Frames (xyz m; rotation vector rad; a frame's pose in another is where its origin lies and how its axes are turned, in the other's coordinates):
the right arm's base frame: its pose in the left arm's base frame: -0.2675 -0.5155 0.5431 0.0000 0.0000 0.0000
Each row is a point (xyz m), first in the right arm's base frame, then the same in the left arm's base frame.
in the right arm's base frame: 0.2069 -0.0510 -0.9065
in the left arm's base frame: -0.0606 -0.5665 -0.3634
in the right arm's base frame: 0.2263 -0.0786 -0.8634
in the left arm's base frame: -0.0412 -0.5941 -0.3203
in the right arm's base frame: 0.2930 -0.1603 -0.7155
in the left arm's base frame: 0.0255 -0.6758 -0.1724
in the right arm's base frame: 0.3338 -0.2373 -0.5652
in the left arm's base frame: 0.0663 -0.7528 -0.0221
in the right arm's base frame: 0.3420 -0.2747 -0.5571
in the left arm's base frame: 0.0745 -0.7902 -0.0140
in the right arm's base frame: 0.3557 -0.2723 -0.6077
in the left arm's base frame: 0.0882 -0.7878 -0.0646
